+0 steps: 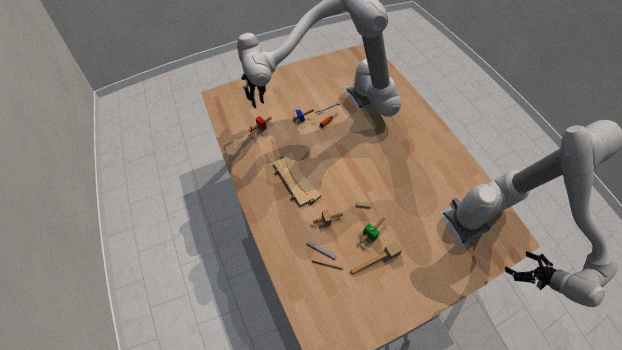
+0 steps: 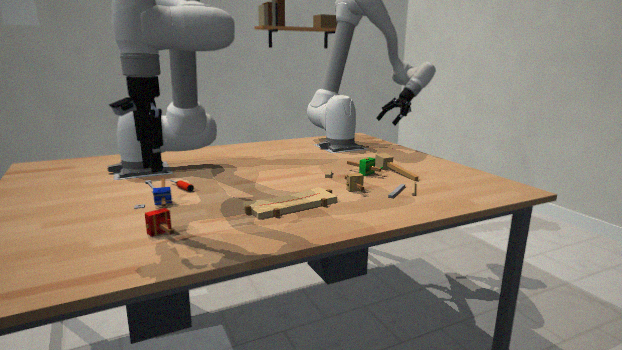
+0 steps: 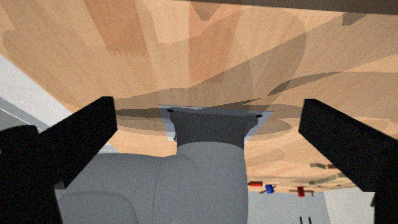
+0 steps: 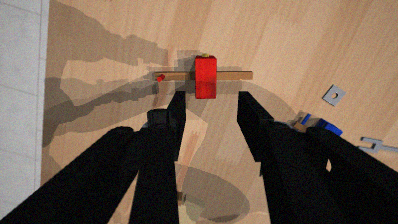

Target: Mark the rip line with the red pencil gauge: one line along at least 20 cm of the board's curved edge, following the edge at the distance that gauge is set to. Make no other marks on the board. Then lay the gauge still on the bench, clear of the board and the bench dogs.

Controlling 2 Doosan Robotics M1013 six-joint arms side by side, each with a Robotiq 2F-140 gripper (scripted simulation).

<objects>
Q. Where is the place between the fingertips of my right gripper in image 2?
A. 152, 169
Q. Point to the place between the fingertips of my right gripper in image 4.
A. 211, 106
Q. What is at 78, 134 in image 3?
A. My left gripper.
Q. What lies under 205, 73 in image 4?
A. A red pencil gauge.
</objects>
